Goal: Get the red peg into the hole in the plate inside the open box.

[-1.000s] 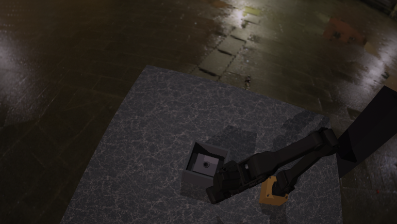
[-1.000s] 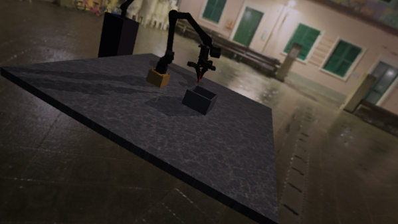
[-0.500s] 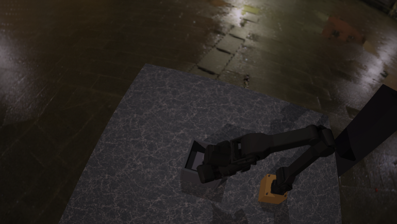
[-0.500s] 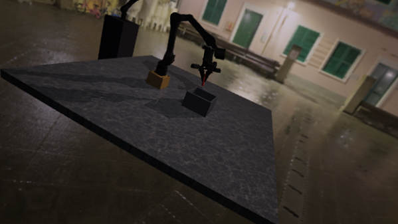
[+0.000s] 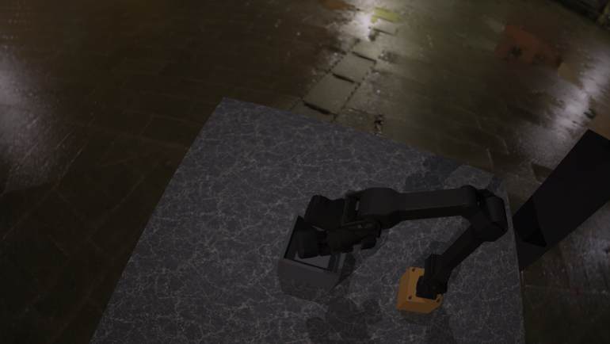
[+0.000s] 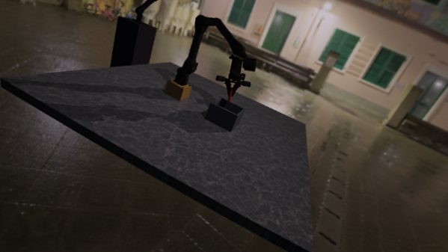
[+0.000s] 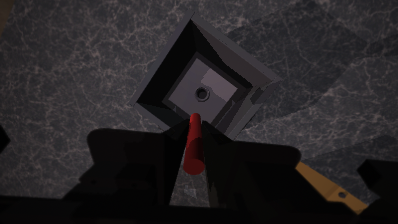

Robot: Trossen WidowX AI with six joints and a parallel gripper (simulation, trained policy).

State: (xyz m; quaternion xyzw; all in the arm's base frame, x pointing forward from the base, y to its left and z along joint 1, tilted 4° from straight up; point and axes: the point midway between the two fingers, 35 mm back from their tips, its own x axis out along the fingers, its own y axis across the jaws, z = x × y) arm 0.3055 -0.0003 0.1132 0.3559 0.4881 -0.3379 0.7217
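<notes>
The grey plate is 90 mm below my gripper tip, 30 mm to the right of it and 20 mm ahead of it. From my gripper tip the other things lie so: dark box: 110 mm below, 30 mm to the right, 20 mm ahead; red peg: 10 mm to the left, 10 mm behind, 10 mm above.
</notes>
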